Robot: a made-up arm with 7 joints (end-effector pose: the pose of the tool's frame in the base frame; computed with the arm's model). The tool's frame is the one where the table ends.
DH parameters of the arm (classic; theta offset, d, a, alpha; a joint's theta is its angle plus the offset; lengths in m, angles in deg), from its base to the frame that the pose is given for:
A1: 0 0.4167 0 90
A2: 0 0.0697 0 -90
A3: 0 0.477 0.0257 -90
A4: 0 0.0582 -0.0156 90
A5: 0 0.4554 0 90
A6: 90 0.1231 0.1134 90
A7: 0 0.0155 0 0
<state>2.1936 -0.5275 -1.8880 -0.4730 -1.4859 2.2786 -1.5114</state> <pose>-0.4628 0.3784 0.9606 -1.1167 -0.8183 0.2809</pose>
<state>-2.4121 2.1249 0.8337 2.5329 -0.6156 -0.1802 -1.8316</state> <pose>0.2730 0.0014 0.6576 1.7180 -1.1389 -2.2439</pose>
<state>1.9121 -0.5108 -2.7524 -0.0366 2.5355 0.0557 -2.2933</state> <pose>0.0520 0.5755 1.3237 -1.1039 2.1215 1.3584</pose>
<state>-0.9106 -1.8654 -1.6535 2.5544 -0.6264 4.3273 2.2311</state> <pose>-0.1383 -0.3325 0.4884 -1.4663 2.0084 -1.3598</pose>
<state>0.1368 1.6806 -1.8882 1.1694 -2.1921 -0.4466 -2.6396</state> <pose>-0.7377 -0.6506 0.2529 -1.9821 -0.8123 0.0679</pose>
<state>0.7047 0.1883 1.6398 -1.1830 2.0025 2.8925 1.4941</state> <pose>0.0712 -0.3706 1.1090 -1.0774 -0.6396 -2.5814</pose>
